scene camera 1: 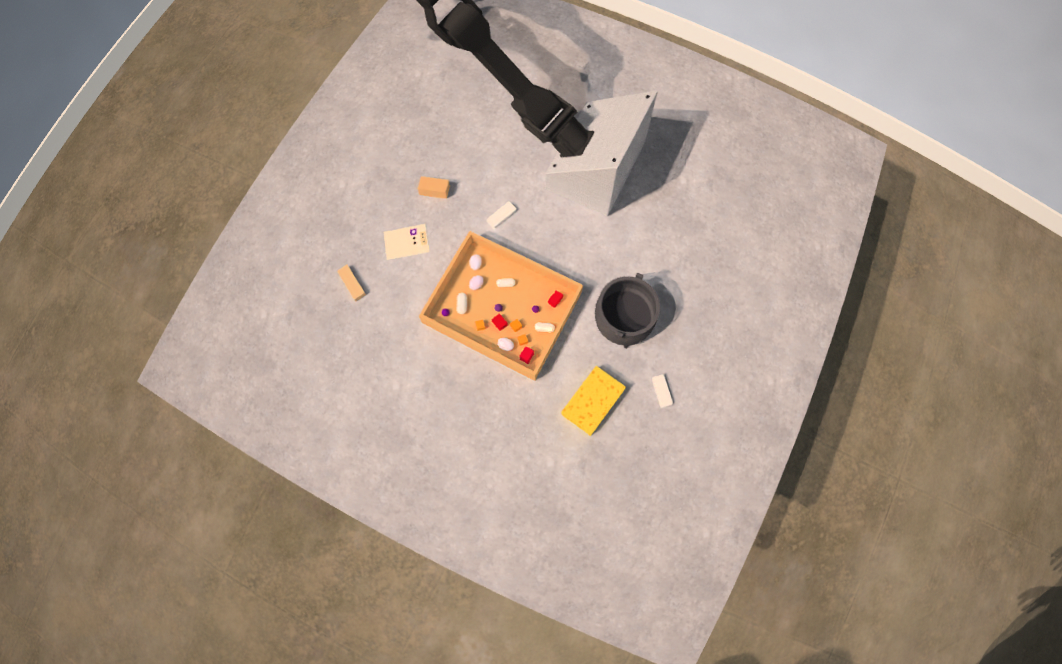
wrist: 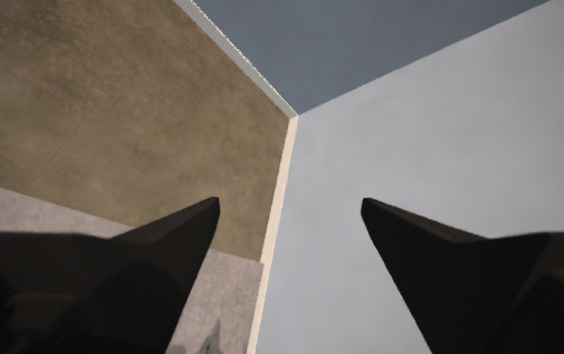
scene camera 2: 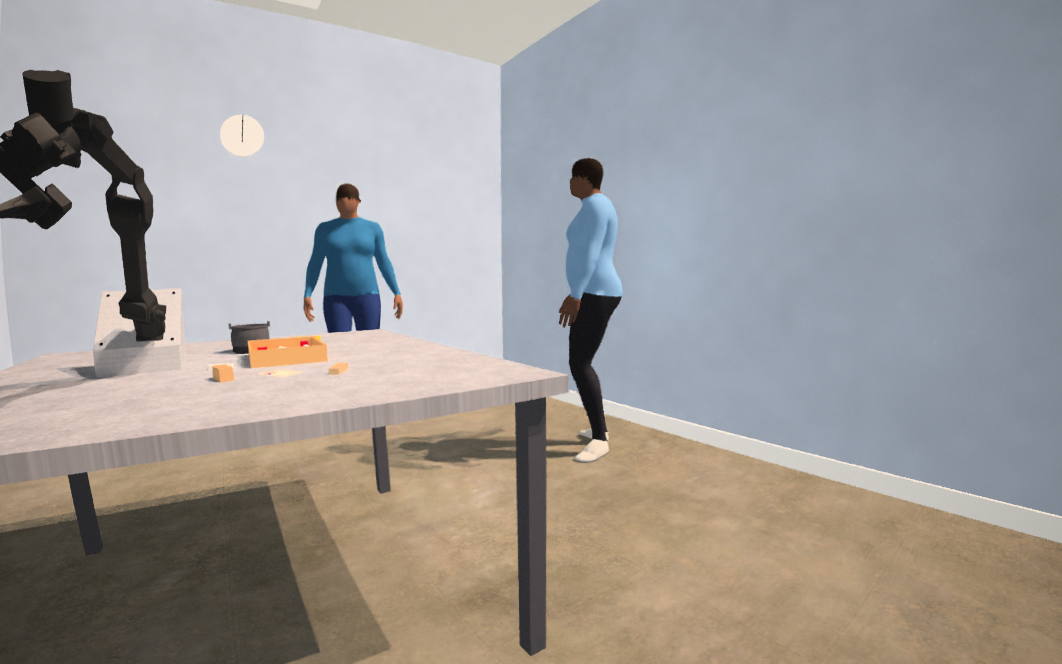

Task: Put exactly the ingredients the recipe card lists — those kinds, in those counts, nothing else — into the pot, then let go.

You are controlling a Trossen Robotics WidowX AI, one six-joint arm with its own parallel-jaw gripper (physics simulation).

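Where they show: gripper, fingertip midpoint: [wrist: 291,205]; arm's base, origin of the base link: [scene camera 1: 577,144] [scene camera 2: 150,331].
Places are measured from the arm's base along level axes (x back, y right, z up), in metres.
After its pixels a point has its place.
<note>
My gripper [wrist: 291,205] {x 0.122, y 0.655, z 0.236 m} is open and empty, raised high and away from the tray. The dark pot [scene camera 1: 627,309] {x -0.247, y -0.230, z -0.081 m} [scene camera 2: 250,338] {x -0.260, y -0.171, z -0.055 m} stands upright beside the tray; no ingredient shows inside it. The orange tray [scene camera 1: 447,334] {x -0.448, y 0.059, z -0.086 m} [scene camera 2: 288,356] {x -0.344, y 0.118, z -0.081 m} holds red cubes such as one red cube [scene camera 1: 555,299] {x -0.294, y -0.096, z -0.078 m}, small orange cubes such as one orange cube [scene camera 1: 480,324] {x -0.402, y 0.010, z -0.082 m}, purple balls such as one purple ball [scene camera 1: 498,307] {x -0.357, y -0.005, z -0.082 m}, white capsules such as one white capsule [scene camera 1: 505,282] {x -0.305, y 0.007, z -0.081 m}, and pale lilac ovals such as one lilac oval [scene camera 1: 476,262] {x -0.295, y 0.076, z -0.075 m}. The recipe card [scene camera 1: 397,244] {x -0.323, y 0.251, z -0.102 m} lies flat, with small purple, black and tan marks too small to read surely.
A yellow sponge [scene camera 1: 593,400] {x -0.440, y -0.248, z -0.074 m} lies near the pot. A white block [scene camera 1: 662,390] {x -0.360, y -0.359, z -0.092 m} lies beside the sponge, another white block [scene camera 1: 502,214] {x -0.172, y 0.084, z -0.092 m} behind the tray. Orange block [scene camera 1: 433,187] {x -0.186, y 0.238, z -0.073 m} [scene camera 2: 223,373] {x -0.182, y 0.273, z -0.084 m} and tan block [scene camera 1: 351,282] {x -0.441, y 0.290, z -0.088 m} [scene camera 2: 338,368] {x -0.433, y 0.328, z -0.090 m} lie near the card. The grey arm base [scene camera 1: 599,137] {x 0.013, y -0.040, z 0.040 m} [scene camera 2: 137,358] {x 0.031, y 0.036, z -0.064 m} stands behind.
</note>
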